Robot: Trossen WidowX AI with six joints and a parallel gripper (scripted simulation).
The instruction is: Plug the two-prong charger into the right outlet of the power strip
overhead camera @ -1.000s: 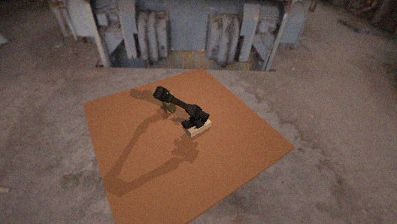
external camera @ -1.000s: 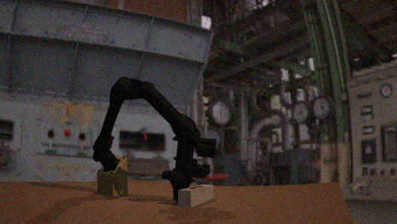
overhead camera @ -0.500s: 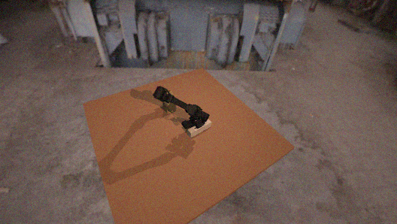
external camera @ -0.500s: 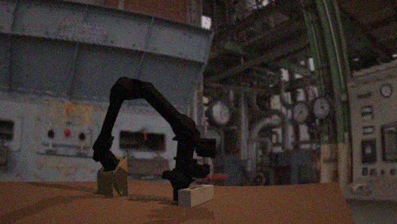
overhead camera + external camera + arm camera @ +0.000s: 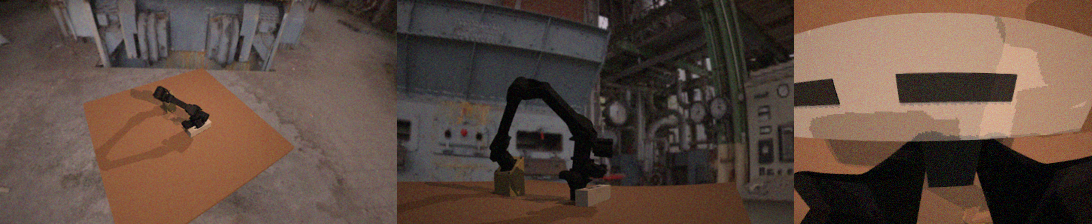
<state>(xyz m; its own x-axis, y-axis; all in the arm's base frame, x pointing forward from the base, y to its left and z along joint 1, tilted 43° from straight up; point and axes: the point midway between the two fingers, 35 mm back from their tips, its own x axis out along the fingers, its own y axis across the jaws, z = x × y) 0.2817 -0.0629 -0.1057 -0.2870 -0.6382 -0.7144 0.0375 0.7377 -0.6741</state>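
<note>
My gripper tip is now 20 mm short of the dark charger and 10 mm below it.
</note>
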